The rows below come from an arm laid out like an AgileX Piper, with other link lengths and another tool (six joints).
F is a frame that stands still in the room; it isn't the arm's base.
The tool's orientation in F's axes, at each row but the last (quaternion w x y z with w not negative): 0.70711 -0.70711 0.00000 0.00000; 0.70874 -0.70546 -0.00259 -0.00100; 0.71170 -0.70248 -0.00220 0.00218; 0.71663 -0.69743 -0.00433 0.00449; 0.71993 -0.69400 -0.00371 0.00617; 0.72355 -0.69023 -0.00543 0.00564; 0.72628 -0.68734 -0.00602 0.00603; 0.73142 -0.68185 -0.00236 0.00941; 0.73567 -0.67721 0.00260 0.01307; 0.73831 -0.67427 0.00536 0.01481; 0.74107 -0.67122 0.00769 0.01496; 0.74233 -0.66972 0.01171 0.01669
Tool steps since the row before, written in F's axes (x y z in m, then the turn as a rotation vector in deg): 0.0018 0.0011 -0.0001 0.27 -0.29 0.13; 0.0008 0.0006 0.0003 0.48 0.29 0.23; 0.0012 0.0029 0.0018 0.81 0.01 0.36; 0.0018 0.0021 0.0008 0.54 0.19 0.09; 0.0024 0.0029 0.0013 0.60 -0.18 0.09; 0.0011 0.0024 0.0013 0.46 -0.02 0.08; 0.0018 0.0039 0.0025 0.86 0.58 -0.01; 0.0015 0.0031 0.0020 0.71 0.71 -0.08; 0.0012 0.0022 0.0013 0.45 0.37 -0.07; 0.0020 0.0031 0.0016 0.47 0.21 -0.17; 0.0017 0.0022 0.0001 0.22 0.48 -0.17; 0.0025 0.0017 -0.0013 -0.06 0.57 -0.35
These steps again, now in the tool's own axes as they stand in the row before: 0.0018 0.0001 0.0011 0.27 -0.13 -0.29; 0.0008 -0.0003 0.0006 0.48 -0.23 0.29; 0.0012 -0.0018 0.0029 0.81 -0.36 0.01; 0.0018 -0.0007 0.0021 0.54 -0.09 0.19; 0.0024 -0.0012 0.0029 0.60 -0.10 -0.18; 0.0011 -0.0012 0.0024 0.46 -0.08 -0.02; 0.0019 -0.0023 0.0040 0.87 0.04 0.56; 0.0015 -0.0018 0.0032 0.72 0.12 0.69; 0.0012 -0.0011 0.0023 0.46 0.09 0.36; 0.0020 -0.0014 0.0032 0.48 0.17 0.19; 0.0017 0.0001 0.0022 0.23 0.21 0.46; 0.0026 0.0014 0.0015 -0.04 0.41 0.53
